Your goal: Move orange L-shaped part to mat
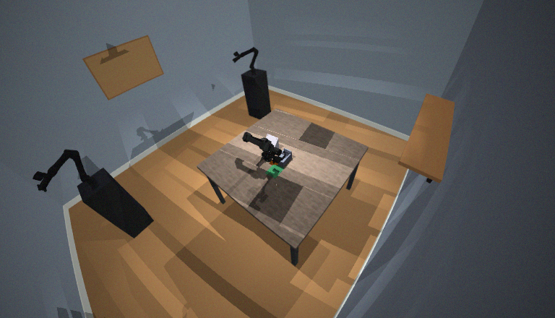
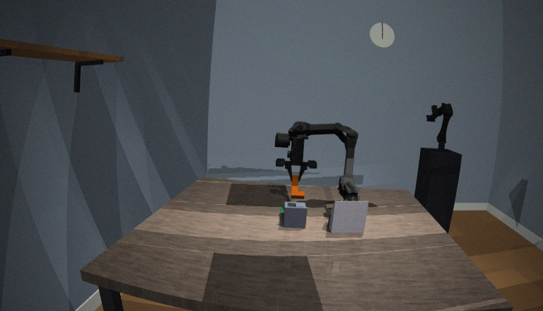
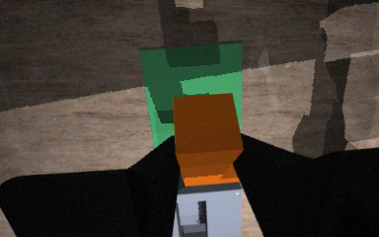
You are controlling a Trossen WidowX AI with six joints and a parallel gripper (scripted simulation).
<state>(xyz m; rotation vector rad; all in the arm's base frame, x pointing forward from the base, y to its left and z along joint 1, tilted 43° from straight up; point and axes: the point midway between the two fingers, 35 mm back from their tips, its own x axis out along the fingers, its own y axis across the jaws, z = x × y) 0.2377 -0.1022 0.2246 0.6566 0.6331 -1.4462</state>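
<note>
Now: gripper tip 2 cm to the right of the green mat and 15 cm above it. Round my gripper tip: orange L-shaped part 1 cm behind, 3 cm to the left, 3 cm below.
</note>
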